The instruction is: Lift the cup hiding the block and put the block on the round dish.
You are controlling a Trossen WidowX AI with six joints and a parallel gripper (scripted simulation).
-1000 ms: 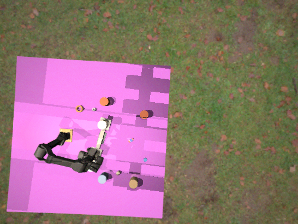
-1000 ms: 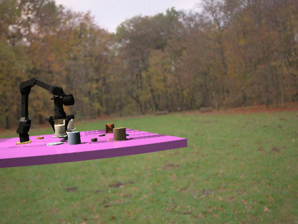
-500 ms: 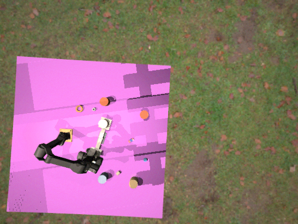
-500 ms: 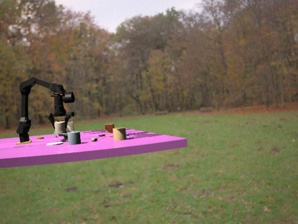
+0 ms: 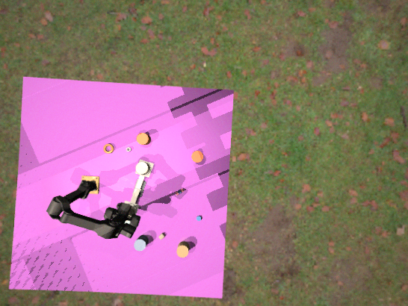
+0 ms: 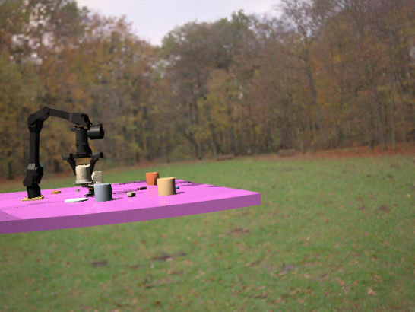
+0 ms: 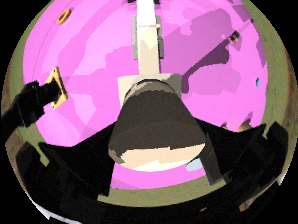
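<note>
Now: gripper tip 20 mm above the grey block and 10 mm to the right of it. From my gripper tip the other things lie so: round dish: 100 mm to the right, 100 mm below, 70 mm behind; then balance beam: 120 mm to the left, 60 mm below, 60 mm ahead; then blue-grey cylinder: 190 mm to the right, 60 mm below, 40 mm ahead.
</note>
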